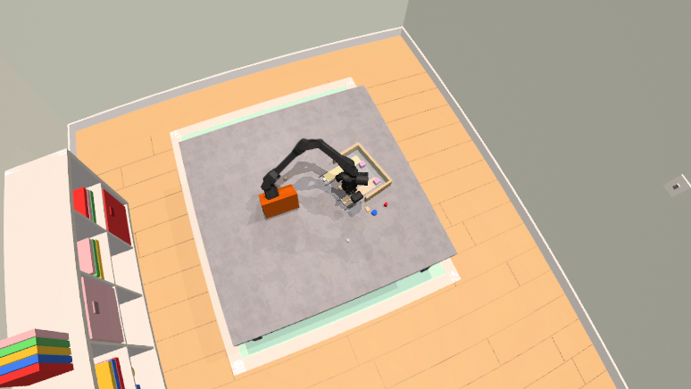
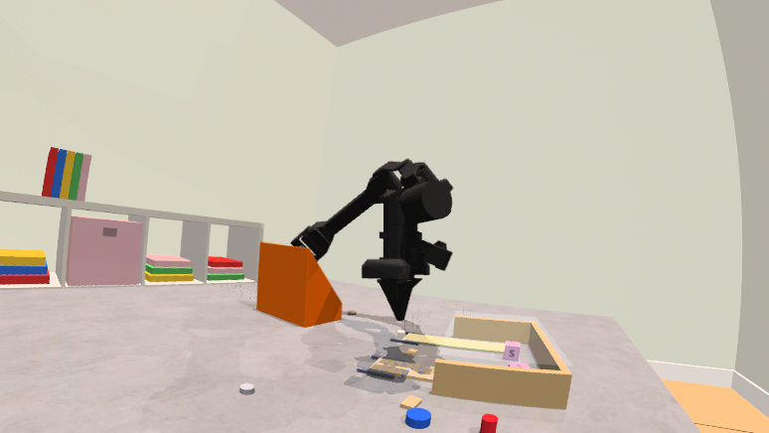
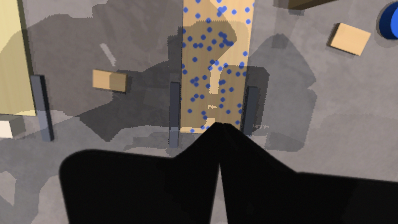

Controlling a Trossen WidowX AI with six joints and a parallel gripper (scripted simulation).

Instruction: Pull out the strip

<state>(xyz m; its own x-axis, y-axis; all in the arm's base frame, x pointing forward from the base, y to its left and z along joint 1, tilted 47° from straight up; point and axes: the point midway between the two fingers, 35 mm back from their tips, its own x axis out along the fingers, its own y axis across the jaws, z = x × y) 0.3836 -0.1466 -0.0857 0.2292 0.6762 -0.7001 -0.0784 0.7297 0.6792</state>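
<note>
My gripper tip is now 100 mm to the left of the tan tile, 90 mm above it and 70 mm short of it. From my gripper tip the other things lie so: red cylinder (170 mm ahead, 130 mm to the right, 80 mm below); blue disc (140 mm to the right, 90 mm ahead, 80 mm below).
</note>
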